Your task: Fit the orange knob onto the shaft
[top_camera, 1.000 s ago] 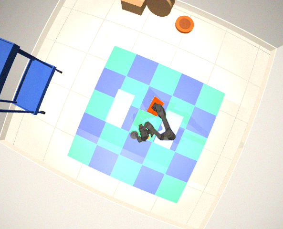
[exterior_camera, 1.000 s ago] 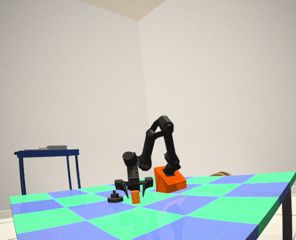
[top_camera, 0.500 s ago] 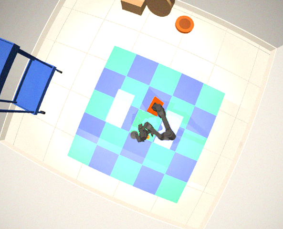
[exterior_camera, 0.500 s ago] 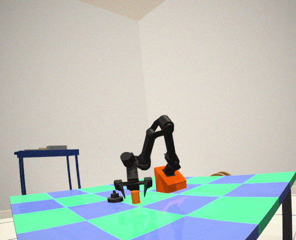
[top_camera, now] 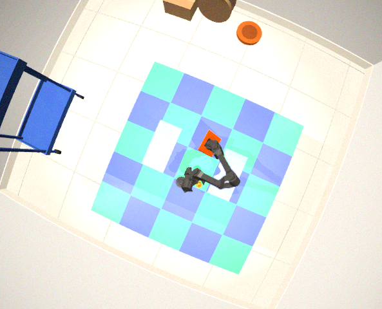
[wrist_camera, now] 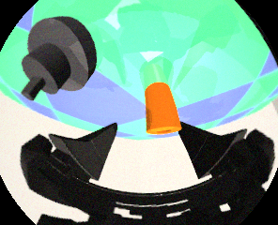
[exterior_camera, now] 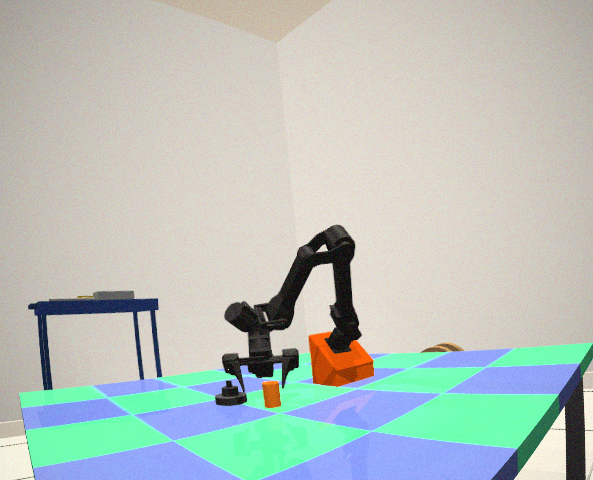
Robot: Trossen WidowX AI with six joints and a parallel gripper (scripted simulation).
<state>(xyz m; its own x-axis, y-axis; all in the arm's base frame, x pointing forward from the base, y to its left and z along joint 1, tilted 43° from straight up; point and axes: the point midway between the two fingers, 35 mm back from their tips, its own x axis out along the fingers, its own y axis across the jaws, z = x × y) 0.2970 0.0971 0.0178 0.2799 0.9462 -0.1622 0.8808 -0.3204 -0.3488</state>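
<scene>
Right now my gripper tip is 2 cm past the orange knob, 1 cm to the left of it and 2 cm above it. The rest, counted from my gripper tip: dark round pedestal 3 cm ahead, 13 cm to the right, 2 cm below.
</scene>
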